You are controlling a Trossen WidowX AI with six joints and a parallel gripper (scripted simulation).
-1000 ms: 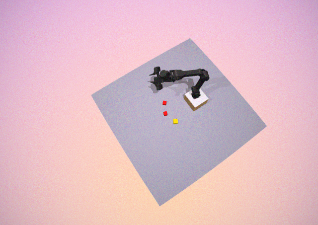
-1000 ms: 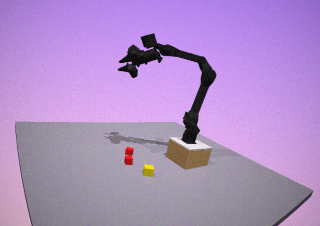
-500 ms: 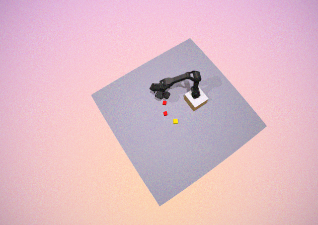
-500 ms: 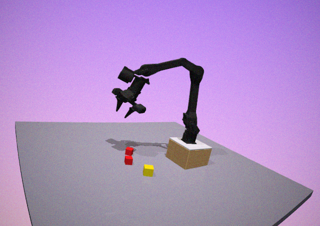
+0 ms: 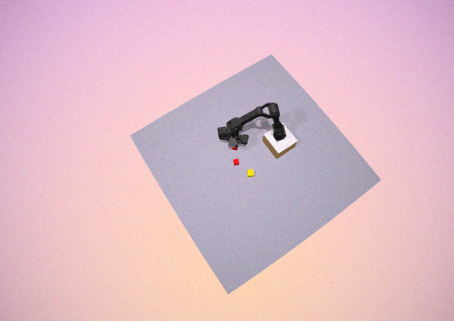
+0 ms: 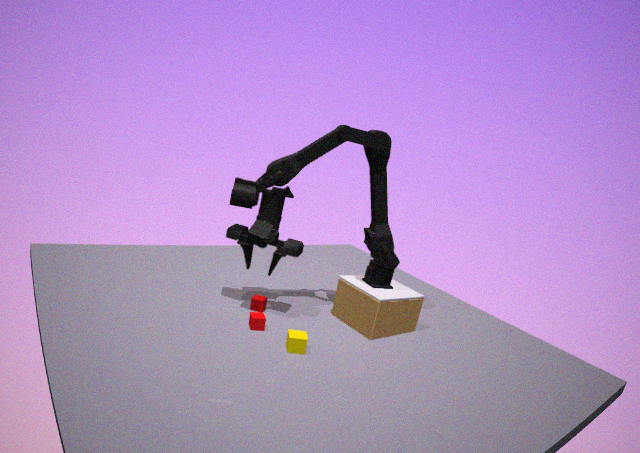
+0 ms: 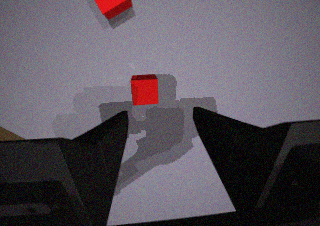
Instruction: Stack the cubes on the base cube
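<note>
Right now my gripper tip is 22 cm to the right of the yellow base cube, 8 cm above it and 3 cm past it.
</note>
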